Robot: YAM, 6 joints.
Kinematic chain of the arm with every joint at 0, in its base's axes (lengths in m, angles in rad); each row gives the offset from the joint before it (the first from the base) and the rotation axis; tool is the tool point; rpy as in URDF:
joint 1: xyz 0 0 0.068 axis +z
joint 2: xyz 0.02 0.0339 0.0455 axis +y
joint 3: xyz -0.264 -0.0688 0 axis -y
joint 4: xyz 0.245 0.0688 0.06 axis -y
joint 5: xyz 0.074 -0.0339 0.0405 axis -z
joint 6: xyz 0.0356 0 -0.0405 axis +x
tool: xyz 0 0 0 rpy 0 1.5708 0
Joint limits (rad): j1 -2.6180..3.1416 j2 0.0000..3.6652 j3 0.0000..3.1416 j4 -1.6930..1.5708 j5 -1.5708..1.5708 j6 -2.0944..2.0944
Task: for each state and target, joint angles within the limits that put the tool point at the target. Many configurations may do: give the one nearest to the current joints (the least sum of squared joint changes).
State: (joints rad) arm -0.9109 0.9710 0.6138 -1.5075 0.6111 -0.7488
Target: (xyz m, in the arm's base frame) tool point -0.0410 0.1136 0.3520
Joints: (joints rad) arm -1.3843 0.1271 1.3418 -1.6678 0.5706 -0.7488
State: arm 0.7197 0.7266 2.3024 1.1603 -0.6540 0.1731
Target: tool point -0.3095 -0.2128 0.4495
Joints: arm 0.6688 0.3136 1.8213 1.5708 -0.7762 0.1731
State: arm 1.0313 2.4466 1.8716 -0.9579 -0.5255 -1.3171
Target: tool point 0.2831 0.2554 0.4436
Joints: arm 0.6876 1.8200 2.1543 -0.9763 -0.5196 -1.3171
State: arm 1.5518 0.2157 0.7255 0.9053 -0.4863 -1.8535
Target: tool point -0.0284 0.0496 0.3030
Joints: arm 1.7199 0.0762 0.1800 0.8563 -0.6210 -1.8535
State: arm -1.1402 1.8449 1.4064 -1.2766 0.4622 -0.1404
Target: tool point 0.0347 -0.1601 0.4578
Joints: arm -1.2521 1.1601 1.7124 -1.3790 0.5048 -0.1404
